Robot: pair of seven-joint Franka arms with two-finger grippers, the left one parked.
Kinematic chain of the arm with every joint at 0, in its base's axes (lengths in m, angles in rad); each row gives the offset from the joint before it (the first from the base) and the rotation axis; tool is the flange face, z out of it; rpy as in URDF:
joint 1: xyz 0 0 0.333 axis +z
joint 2: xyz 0 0 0 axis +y
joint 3: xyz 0 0 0.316 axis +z
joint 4: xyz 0.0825 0 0 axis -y
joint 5: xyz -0.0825 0 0.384 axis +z
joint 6: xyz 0 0 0 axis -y
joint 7: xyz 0.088 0 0 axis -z
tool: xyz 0 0 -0.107 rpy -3.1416 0 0
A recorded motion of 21 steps. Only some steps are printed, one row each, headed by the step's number.
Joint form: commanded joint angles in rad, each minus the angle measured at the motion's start. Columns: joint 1, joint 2, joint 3, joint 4, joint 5, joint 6, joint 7.
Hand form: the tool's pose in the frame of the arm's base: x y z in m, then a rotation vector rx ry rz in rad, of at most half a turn. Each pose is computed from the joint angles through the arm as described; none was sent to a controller.
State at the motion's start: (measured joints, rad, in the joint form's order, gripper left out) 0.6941 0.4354 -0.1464 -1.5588 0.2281 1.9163 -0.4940
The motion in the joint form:
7: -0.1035 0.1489 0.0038 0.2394 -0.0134 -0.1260 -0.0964
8: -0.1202 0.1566 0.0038 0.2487 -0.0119 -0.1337 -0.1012
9: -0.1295 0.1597 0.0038 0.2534 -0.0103 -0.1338 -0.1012
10: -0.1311 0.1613 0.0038 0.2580 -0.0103 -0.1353 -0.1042
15: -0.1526 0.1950 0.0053 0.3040 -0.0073 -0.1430 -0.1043
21: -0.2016 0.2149 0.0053 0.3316 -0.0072 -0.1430 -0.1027
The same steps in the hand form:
7: 0.6211 0.3421 0.3908 -2.6363 -1.4392 0.1475
8: 0.6273 0.3328 0.3892 -2.6419 -1.4235 0.1542
9: 0.6311 0.3276 0.3892 -2.6472 -1.4106 0.1508
10: 0.6321 0.3271 0.3901 -2.6458 -1.4133 0.1481
15: 0.6450 0.3196 0.3868 -2.6567 -1.3918 0.1392
21: 0.6643 0.2907 0.3854 -2.6905 -1.3284 0.1232

